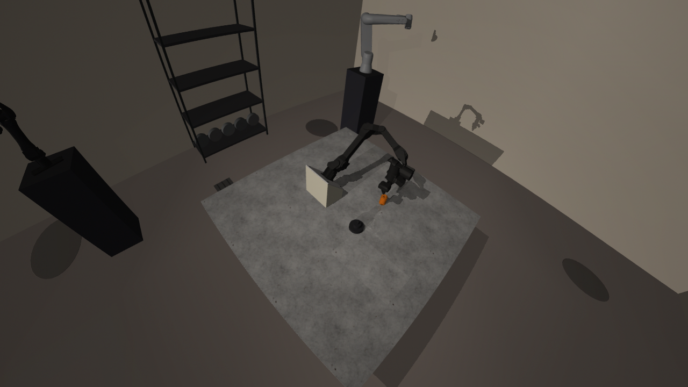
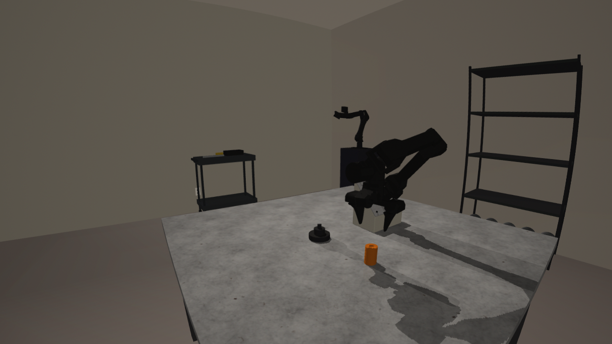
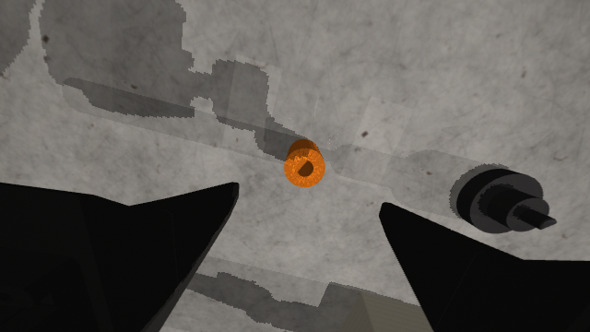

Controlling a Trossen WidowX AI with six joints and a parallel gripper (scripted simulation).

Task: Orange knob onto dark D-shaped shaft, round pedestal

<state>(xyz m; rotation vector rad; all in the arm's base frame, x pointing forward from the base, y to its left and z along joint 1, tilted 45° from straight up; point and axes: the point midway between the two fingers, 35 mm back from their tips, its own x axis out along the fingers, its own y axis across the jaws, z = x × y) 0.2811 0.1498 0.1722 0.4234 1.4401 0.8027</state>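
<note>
Right now my gripper tip is 90 mm above the orange knob. Round my gripper tip: dark round pedestal 260 mm to the right, 90 mm below, 30 mm ahead.
</note>
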